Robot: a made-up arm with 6 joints.
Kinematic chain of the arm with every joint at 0, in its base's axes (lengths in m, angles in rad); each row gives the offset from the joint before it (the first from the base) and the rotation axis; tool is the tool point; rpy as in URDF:
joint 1: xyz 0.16 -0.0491 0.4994 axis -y
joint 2: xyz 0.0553 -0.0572 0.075 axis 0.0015 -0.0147 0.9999
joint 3: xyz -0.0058 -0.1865 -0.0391 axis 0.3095 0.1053 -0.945
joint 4: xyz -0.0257 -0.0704 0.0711 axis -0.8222 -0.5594 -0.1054
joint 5: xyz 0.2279 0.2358 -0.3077 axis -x
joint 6: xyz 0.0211 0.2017 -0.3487 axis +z
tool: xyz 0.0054 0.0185 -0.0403 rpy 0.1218 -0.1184 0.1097
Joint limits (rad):
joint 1: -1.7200..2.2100
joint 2: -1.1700..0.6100
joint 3: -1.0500..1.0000
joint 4: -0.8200..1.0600
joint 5: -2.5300..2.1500
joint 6: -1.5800..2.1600
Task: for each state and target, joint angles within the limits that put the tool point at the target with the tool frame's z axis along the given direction. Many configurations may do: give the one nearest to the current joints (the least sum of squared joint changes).
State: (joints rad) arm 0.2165 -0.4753 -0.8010 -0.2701 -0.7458 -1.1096
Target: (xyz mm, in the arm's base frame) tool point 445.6 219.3 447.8 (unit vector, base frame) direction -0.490 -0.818 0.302
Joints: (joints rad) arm 0.9005 -0.7756 -0.9881 0.4055 -1.6337 -1.3925
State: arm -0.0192 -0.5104 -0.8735 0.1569 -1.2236 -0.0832
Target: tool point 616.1 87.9 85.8 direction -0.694 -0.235 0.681
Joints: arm 0.6265 -0.5518 -1.0500 0.3023 -0.6317 -0.4770
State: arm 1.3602 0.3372 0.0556 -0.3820 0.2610 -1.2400
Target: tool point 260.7 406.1 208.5 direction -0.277 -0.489 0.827
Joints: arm 0.6779 -0.1485 -0.3067 -0.7474 -0.0779 -1.1009
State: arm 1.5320 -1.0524 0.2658 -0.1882 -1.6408 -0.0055
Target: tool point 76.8 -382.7 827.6 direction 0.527 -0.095 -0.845
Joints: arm 1.0512 -0.6184 0.5591 0.1246 -2.4559 0.2445
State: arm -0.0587 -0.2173 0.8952 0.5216 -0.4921 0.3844
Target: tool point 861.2 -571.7 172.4 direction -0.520 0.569 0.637
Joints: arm 0.3740 0.0400 0.4129 0.8652 0.0241 0.2610
